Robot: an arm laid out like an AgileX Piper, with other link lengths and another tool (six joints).
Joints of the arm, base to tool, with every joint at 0 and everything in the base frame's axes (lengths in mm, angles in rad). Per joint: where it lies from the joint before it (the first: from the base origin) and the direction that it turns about. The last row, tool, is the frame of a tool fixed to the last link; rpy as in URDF.
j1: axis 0 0 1 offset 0 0 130.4
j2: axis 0 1 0 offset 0 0 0
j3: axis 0 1 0 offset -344.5 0 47.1
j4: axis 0.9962 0 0.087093 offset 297.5 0 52.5
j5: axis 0 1 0 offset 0 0 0
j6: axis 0.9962 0 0.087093 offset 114.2 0 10
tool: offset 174.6 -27 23.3 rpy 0.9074 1.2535 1.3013
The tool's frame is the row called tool.
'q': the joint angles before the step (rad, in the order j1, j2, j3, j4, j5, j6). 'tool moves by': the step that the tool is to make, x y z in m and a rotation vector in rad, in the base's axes. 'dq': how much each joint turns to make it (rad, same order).
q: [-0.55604, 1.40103, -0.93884, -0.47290, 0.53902, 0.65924]
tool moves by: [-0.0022, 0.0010, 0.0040, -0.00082, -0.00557, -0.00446]
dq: [0.00009, -0.01164, -0.00022, 0.00370, 0.00753, 0.00004]
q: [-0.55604, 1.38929, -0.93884, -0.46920, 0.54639, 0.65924]
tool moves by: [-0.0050, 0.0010, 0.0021, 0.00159, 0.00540, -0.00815]
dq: [-0.00004, -0.01071, -0.00001, 0.00151, 0.01807, -0.00008]
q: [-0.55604, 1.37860, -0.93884, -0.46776, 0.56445, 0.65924]
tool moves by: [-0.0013, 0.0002, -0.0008, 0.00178, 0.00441, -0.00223]
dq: [0.00019, 0.00001, 0.00015, -0.00030, 0.00520, 0.00044]
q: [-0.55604, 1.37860, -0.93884, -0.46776, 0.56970, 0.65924]
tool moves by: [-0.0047, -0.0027, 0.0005, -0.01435, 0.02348, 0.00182]
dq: [0.00023, -0.00062, -0.00016, -0.02382, 0.01489, 0.00024]
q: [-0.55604, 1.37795, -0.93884, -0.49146, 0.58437, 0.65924]
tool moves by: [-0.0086, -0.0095, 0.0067, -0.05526, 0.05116, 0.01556]
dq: [-0.00007, -0.00390, -0.00022, -0.07470, 0.02127, -0.00015]
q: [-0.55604, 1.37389, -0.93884, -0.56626, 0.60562, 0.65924]
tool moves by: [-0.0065, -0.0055, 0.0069, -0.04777, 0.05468, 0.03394]
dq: [0.00006, -0.00876, 0.00023, -0.04346, 0.02004, -0.04083]
